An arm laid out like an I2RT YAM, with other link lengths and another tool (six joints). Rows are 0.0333 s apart.
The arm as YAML. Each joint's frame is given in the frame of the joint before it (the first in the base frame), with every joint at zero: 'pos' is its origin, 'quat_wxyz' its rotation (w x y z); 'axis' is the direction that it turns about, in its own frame. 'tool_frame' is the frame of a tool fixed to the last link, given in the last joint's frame.
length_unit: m
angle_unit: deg
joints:
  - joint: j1
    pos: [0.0, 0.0, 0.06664]
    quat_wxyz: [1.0, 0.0, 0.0, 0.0]
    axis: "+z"
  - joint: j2
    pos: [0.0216, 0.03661, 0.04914]
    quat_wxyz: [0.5, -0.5, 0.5, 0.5]
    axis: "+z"
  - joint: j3
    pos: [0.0, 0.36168, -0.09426]
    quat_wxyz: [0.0, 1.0, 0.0, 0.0]
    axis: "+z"
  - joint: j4
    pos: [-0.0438, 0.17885, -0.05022]
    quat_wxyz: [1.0, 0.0, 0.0, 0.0]
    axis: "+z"
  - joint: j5
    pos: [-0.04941, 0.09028, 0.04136]
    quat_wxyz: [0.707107, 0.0, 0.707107, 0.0]
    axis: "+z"
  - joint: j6
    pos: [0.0, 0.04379, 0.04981]
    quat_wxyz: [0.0, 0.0, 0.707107, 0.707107]
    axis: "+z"
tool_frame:
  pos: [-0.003, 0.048, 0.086]
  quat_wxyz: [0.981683, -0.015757, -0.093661, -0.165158]
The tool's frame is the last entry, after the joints.
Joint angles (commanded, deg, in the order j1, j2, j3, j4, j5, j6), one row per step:
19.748, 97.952, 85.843, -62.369, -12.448, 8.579
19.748, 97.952, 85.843, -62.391, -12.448, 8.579
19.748, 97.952, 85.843, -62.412, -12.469, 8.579
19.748, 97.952, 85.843, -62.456, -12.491, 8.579
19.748, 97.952, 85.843, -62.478, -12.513, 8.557
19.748, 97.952, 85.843, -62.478, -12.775, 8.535
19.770, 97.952, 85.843, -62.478, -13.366, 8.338
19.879, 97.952, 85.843, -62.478, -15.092, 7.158
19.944, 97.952, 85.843, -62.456, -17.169, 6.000
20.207, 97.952, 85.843, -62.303, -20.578, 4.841
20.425, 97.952, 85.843, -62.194, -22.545, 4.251
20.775, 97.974, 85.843, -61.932, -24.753, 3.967
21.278, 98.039, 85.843, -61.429, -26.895, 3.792
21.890, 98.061, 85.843, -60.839, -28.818, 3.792
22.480, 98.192, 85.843, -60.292, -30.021, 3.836
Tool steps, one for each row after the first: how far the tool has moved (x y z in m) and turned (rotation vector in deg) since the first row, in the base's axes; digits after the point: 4 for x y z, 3 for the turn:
-0.0001, 0.0000, 0.0000, -0.007, 0.021, 0.000
-0.0002, 0.0000, 0.0000, 0.005, 0.047, 0.006
-0.0004, 0.0000, 0.0000, 0.010, 0.096, 0.011
-0.0004, 0.0000, 0.0000, 0.018, 0.117, 0.038
-0.0007, 0.0005, 0.0002, 0.252, 0.196, 0.129
-0.0012, 0.0016, 0.0005, 0.755, 0.330, 0.493
-0.0027, 0.0045, 0.0014, 2.129, 0.523, 2.166
-0.0044, 0.0080, 0.0027, 3.847, 0.780, 3.859
-0.0073, 0.0149, 0.0052, 6.841, 1.285, 6.093
-0.0090, 0.0192, 0.0068, 8.593, 1.569, 7.372
-0.0107, 0.0248, 0.0088, 10.647, 1.918, 8.574
-0.0119, 0.0313, 0.0108, 12.708, 2.123, 9.837
-0.0130, 0.0380, 0.0129, 14.620, 2.237, 11.020
-0.0134, 0.0433, 0.0139, 15.833, 2.310, 11.943

